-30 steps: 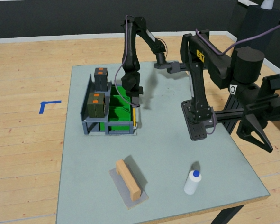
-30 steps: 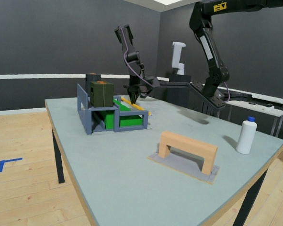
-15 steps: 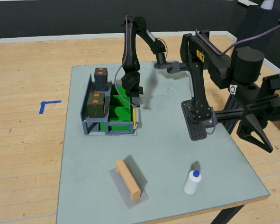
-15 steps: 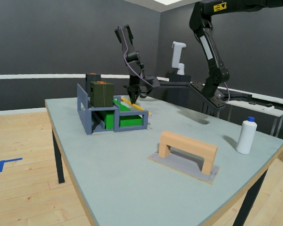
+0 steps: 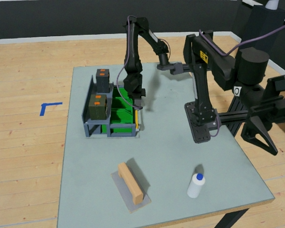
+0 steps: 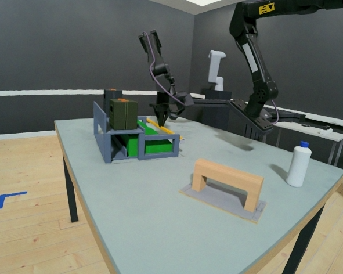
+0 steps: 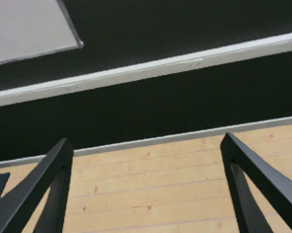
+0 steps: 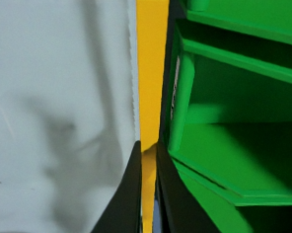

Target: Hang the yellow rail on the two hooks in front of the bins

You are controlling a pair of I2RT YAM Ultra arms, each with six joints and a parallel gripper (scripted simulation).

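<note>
My right gripper is now 1 cm above the yellow rail. From my right hand the other things lie so: blue-grey shelf (13 cm ahead, 2 cm to the right, 1 cm below); then white bottle (15 cm behind, 55 cm to the left, 1 cm below).
</note>
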